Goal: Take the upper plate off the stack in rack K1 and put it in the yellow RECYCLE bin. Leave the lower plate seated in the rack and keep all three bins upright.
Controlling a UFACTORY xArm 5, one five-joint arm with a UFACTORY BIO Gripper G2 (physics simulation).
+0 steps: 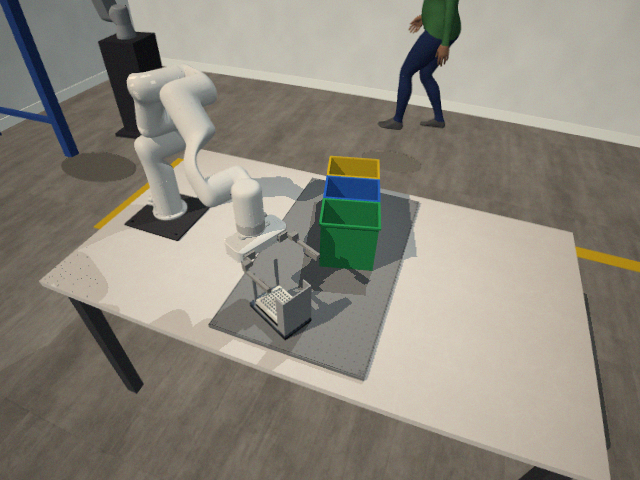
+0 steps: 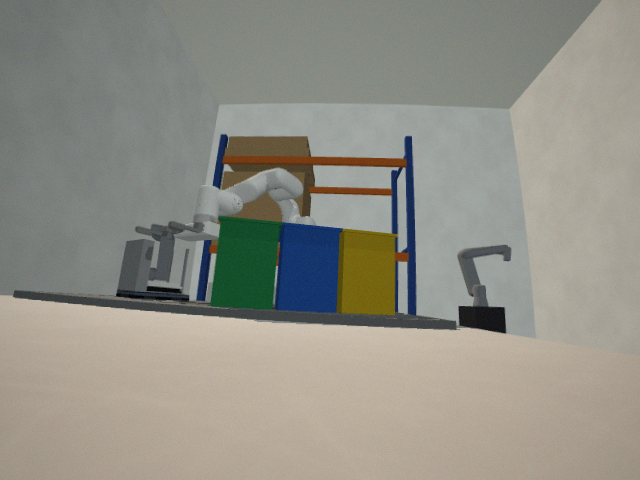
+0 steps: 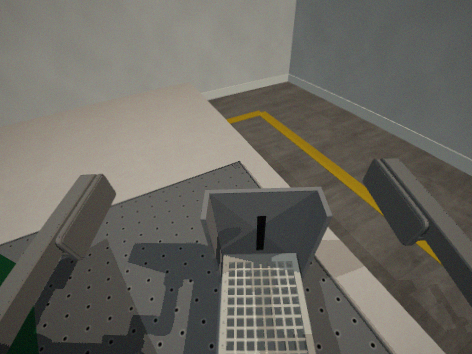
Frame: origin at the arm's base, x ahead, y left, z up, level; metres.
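Seen in the pictures: hand at its tool point: (image 1: 289, 269) (image 2: 159, 228) (image 3: 237, 206); arm's base at its link origin: (image 1: 170, 210).
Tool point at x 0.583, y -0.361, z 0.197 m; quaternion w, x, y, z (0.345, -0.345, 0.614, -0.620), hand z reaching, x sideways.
Observation:
Offsets run from my tool point to a thing's top centre. Level surfaces: height alone.
Rack K1 @[dx -0.033, dy +0.000, dz -0.042 m] (image 1: 298, 310) (image 2: 135, 266) (image 3: 300, 215), with a tall grey end panel and thin posts, stands on the perforated board. A white gridded plate @[dx -0.024, dy -0.006, dz -0.144 m] (image 1: 273, 299) (image 2: 164, 283) (image 3: 262, 295) lies level in it; I cannot tell how many plates are stacked there. My gripper (image 1: 293, 272) (image 2: 155, 227) (image 3: 242, 190) is wide open and empty, above the rack, its fingers spread to either side. The yellow bin @[dx +0.074, dy +0.540, dz -0.011 m] (image 1: 354, 167) (image 2: 367, 273) stands upright at the far end of the bin row. Its floor is hidden.
The blue bin @[dx +0.091, dy +0.410, dz -0.011 m] (image 1: 353, 190) (image 2: 309, 268) and the green bin @[dx +0.108, dy +0.281, dz -0.011 m] (image 1: 347, 248) (image 2: 245, 268) stand upright between the yellow bin and the rack. The green bin is nearest the rack. The board @[dz -0.191 m] (image 1: 356, 335) lies on the white table @[dz -0.203 m] (image 1: 480, 320). A person (image 1: 429, 67) is behind the table.

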